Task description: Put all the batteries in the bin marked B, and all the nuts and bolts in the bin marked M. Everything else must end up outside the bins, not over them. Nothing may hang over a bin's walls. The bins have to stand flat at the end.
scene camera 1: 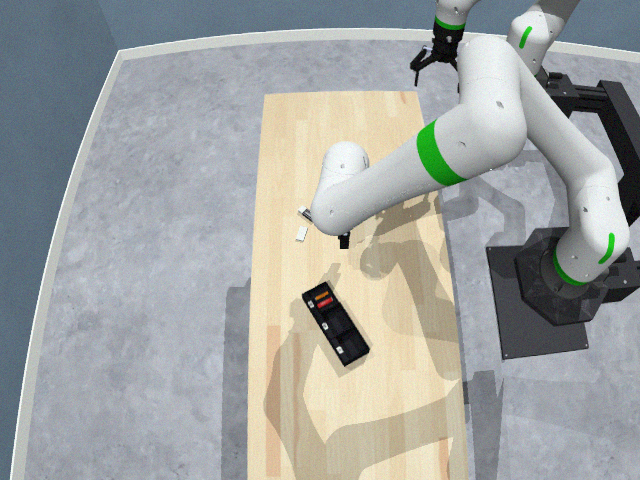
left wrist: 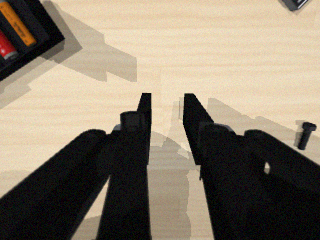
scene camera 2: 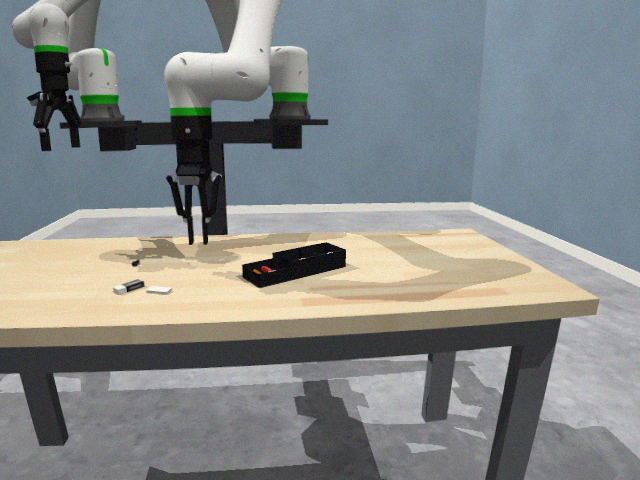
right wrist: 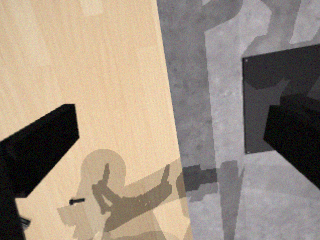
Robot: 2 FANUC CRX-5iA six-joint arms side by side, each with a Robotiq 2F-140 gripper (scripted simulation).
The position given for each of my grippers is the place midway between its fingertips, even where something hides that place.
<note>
In view: my left gripper point(scene camera 2: 198, 243), my right gripper point(scene camera 2: 62, 149) and a black three-part bin block point(scene camera 2: 287, 265).
The black three-part bin block is seen too in scene camera 1 point(scene camera 1: 351, 344). My left gripper also shows in the left wrist view point(left wrist: 167, 108). My right gripper is seen too in scene camera 1 point(scene camera 1: 437, 87) and in the right wrist view point(right wrist: 171, 122). The right wrist view misses the black three-part bin block: it is out of frame.
</note>
